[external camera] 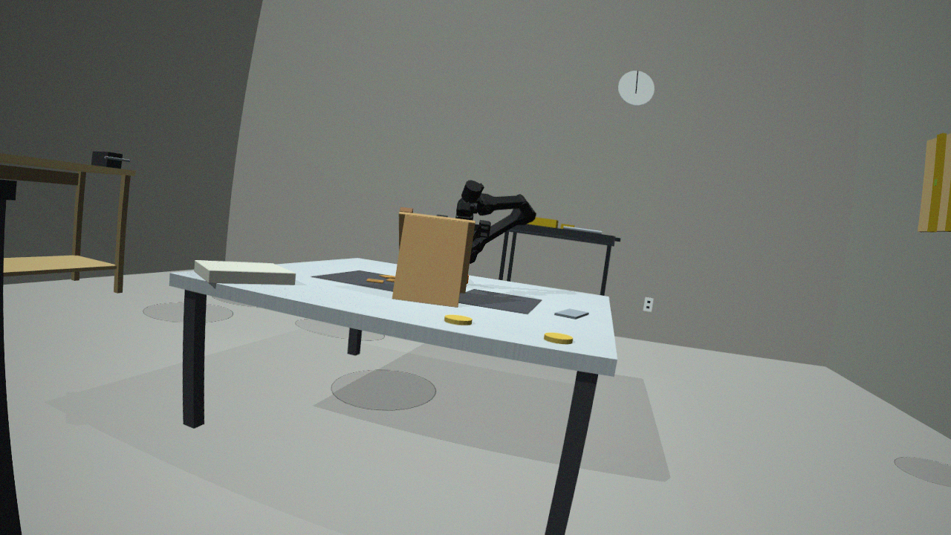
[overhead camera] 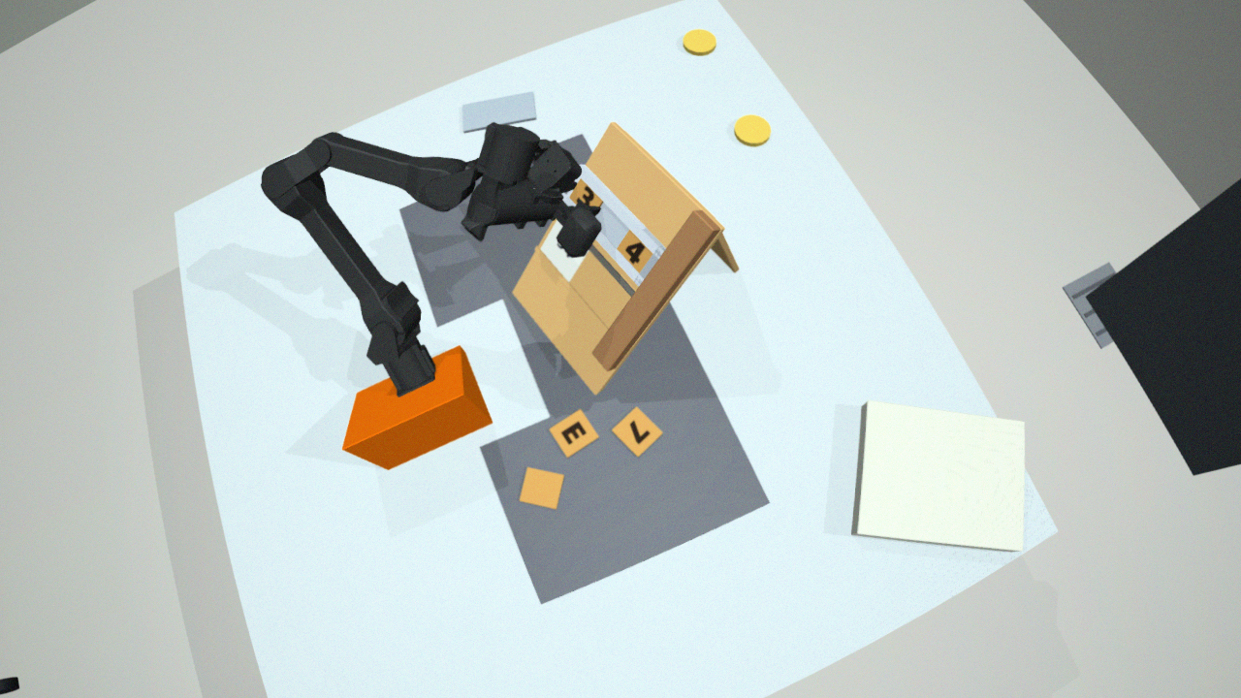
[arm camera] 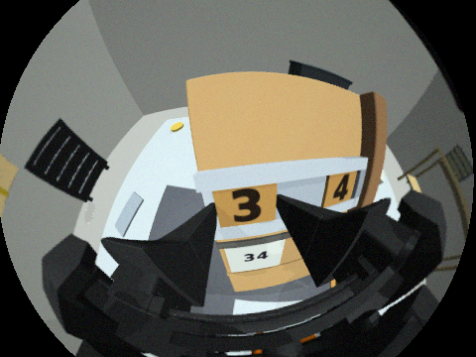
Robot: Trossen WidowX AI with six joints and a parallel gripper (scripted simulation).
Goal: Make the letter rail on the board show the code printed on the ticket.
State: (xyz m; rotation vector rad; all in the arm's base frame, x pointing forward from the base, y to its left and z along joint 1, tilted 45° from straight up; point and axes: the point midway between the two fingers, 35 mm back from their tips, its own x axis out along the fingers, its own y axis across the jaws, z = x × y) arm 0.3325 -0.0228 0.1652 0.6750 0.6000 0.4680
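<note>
My gripper tip is now 120 mm to the left of the tile marked 4 and 20 mm short of it. The rest, counted from my gripper tip: white ticket: 70 mm below, 60 mm behind, 20 mm to the right; then grey plate: 390 mm to the left, 180 mm below, 40 mm behind; then tile marked 3: right at my gripper tip.
</note>
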